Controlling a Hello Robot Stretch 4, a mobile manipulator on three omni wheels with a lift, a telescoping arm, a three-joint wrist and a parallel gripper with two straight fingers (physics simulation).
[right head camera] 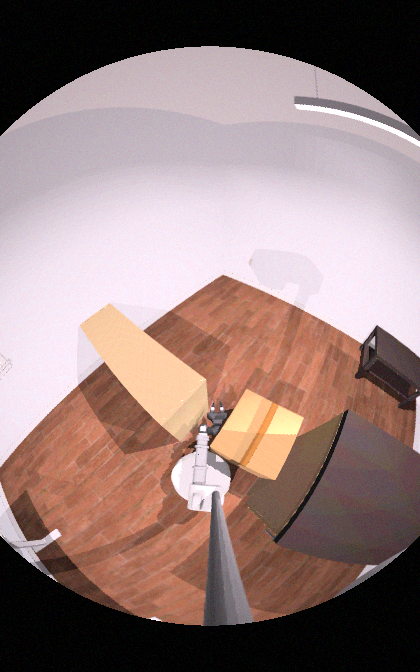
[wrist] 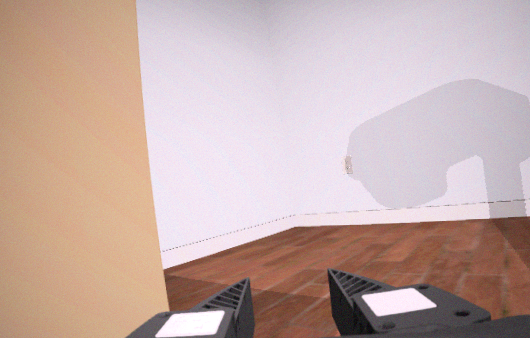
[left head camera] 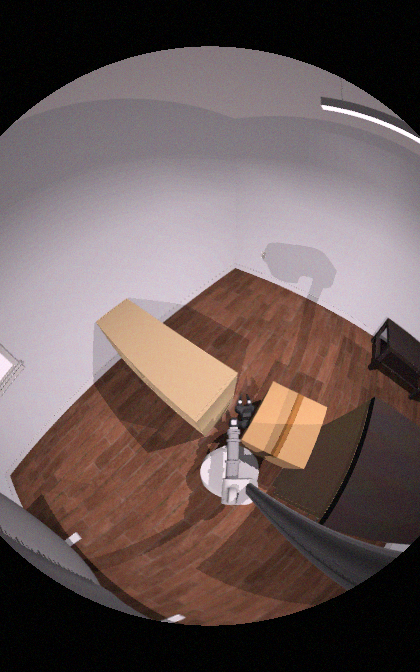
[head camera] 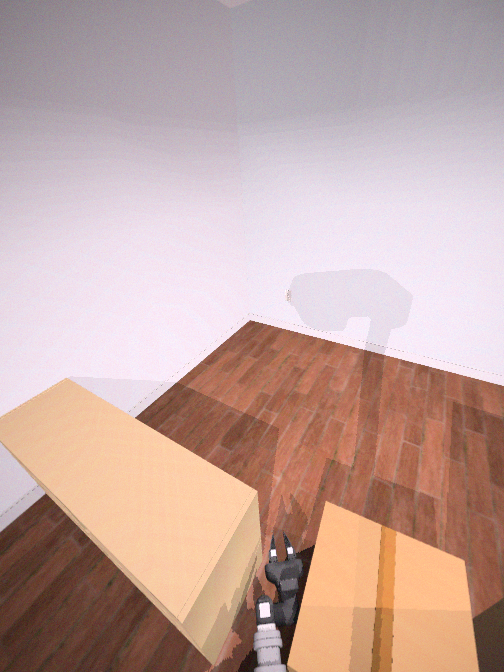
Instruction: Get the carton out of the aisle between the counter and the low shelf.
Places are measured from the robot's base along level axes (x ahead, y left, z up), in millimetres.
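Pixels of known places: gripper, between the fingertips: [right head camera: 216, 400] [wrist: 290, 296] [left head camera: 243, 393] [head camera: 278, 533].
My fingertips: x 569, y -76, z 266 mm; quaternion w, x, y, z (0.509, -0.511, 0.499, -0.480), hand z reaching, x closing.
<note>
Behind a point stands the place of what it marks.
The orange-tan carton [head camera: 423, 575] @[x 370, y -517, z 379 mm] [left head camera: 270, 412] @[x 391, y -239, z 378 mm] [right head camera: 240, 425] @[x 359, y -233, z 379 mm] with a darker tape stripe stands upright on the floor. It is between a long pale wooden unit [head camera: 130, 499] @[x 594, y 428, z 582 mm] [left head camera: 165, 370] @[x 573, y 424, z 583 mm] [right head camera: 145, 380] @[x 537, y 355, z 582 mm] [wrist: 75, 175] @[x 546, y 19, z 341 mm] on the left and a large dark-topped unit [head camera: 493, 635] @[x 224, y -605, z 427 mm] [left head camera: 385, 475] [right head camera: 360, 480] on the right. I cannot tell which is the counter and which the low shelf. My gripper [head camera: 278, 534] @[x 569, y -76, z 266 mm] [left head camera: 244, 398] @[x 569, y -76, z 266 mm] [right head camera: 217, 404] @[x 569, y -76, z 266 mm] [wrist: 290, 296] @[x 569, y -76, z 266 mm] is open and empty, pointing forward in the gap between the pale unit and the carton. The carton does not show in the wrist view.
White walls meet in a corner ahead. A small dark open-frame stand [left head camera: 400, 345] @[x 899, y -1937, z 422 mm] [right head camera: 395, 355] @[x 868, y -2055, z 422 mm] is by the right wall. The robot's white round base [left head camera: 212, 472] @[x -11, y 117, z 187 mm] [right head camera: 185, 475] @[x 5, y 103, z 187 mm] shows under the arm, close to the carton and the pale unit's near end.
</note>
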